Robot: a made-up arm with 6 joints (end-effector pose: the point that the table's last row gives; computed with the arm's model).
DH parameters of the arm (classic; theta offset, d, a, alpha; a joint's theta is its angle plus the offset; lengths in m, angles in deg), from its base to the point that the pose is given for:
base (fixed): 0 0.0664 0 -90
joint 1: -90 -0.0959 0.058 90
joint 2: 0 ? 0.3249 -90
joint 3: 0 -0.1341 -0.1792 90
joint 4: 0 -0.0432 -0.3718 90
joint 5: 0 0.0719 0.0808 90
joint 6: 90 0.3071 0.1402 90
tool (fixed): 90 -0.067 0 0
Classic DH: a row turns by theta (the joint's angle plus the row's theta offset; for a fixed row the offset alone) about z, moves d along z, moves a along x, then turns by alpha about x.
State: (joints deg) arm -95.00 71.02 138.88 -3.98 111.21 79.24
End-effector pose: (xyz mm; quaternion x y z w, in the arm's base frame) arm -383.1 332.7 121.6 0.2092 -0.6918 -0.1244 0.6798
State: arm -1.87 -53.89 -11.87 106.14 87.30 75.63
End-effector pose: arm 394.4 -395.9 123.2 0.0734 -0.3690 0.5678 0.7322
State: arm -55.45 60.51 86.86 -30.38 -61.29 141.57
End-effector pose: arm -128.5 75.8 -348.2 -0.7428 0.2241 0.6260 0.0780
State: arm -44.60 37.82 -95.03 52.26 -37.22 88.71
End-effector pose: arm -107.8 -202.6 1264.6 0.0852 -0.8118 0.2580 0.5169
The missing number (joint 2, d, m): -0.2449
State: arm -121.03 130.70 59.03 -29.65 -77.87 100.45
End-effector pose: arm 218.6 -331.7 -240.3 -0.7961 0.5282 0.2766 0.1039
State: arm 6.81 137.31 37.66 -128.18 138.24 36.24
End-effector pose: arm -23.4 30.1 -90.6 -0.1778 -0.9028 0.2961 0.2564
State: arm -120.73 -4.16 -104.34 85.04 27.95 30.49
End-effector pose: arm -696.2 -560.0 -109.6 -0.0134 0.7564 0.4889 0.4343
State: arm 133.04 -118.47 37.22 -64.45 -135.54 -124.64
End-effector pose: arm 481.5 -255.5 -252.5 0.6038 -0.2469 -0.1142 0.7493
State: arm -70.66 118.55 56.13 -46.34 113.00 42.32
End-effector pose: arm -138.1 132.3 83.5 -0.5952 -0.7556 0.0275 0.2723
